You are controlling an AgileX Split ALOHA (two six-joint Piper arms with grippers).
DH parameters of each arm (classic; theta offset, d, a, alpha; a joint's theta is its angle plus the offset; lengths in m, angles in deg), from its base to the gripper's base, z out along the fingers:
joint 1: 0 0.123 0 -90
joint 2: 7.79 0 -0.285 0
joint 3: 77.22 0 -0.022 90
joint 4: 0 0.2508 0 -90
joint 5: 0 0 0.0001 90
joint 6: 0 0.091 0 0
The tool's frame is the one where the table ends.
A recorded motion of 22 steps. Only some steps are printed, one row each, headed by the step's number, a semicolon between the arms.
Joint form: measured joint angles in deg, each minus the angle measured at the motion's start. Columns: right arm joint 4, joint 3, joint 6, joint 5, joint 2, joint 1; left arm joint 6, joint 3, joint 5, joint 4, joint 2, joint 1.
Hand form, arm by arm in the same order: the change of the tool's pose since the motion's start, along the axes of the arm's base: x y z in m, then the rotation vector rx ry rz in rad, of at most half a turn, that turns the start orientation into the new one. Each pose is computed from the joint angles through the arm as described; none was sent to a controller.
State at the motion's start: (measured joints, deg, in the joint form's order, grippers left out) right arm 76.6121 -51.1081 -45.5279 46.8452 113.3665 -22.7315; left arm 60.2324 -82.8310 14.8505 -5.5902 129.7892 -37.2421
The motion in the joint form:
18: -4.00 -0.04 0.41 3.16 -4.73 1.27; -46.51 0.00 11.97 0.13 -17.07 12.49
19: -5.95 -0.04 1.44 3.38 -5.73 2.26; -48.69 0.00 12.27 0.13 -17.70 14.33
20: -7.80 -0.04 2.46 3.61 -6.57 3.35; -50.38 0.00 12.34 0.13 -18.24 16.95
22: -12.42 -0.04 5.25 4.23 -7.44 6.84; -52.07 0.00 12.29 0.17 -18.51 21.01
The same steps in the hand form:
18: -0.0037 0.0113 0.0264 -0.0193 -0.0606 0.1052; 0.0300 0.0942 0.1238 -0.4500 0.2023 0.8541
19: -0.0051 0.0170 0.0307 -0.0327 -0.0580 0.1402; 0.0346 0.1075 0.1283 -0.4777 0.2049 0.9140
20: -0.0065 0.0233 0.0341 -0.0446 -0.0533 0.1753; 0.0412 0.1263 0.1324 -0.5054 0.1991 0.9798
22: -0.0098 0.0423 0.0359 -0.0660 -0.0197 0.2726; 0.0507 0.1556 0.1345 -0.5347 0.1874 1.0703

